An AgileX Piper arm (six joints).
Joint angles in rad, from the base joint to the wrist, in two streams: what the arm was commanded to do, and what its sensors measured. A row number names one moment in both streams.
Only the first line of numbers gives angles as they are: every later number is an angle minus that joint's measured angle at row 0.
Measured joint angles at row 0:
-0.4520 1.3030 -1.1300 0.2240 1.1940 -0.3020
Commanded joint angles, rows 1 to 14:
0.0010 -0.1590 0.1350 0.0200 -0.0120 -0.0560
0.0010 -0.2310 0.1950 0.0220 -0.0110 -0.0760
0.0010 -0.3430 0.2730 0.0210 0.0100 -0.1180
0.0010 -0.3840 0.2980 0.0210 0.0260 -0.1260
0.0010 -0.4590 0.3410 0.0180 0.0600 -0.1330
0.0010 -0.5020 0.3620 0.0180 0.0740 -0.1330
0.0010 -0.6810 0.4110 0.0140 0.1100 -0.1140
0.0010 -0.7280 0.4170 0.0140 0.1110 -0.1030
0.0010 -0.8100 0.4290 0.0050 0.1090 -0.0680
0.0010 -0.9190 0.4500 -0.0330 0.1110 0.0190
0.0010 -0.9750 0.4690 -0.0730 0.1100 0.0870
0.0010 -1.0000 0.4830 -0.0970 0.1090 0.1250
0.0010 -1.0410 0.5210 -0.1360 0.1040 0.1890
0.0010 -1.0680 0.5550 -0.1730 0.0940 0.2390
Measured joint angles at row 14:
0.0000 -1.0420 0.5300 -0.1320 0.0260 0.1790
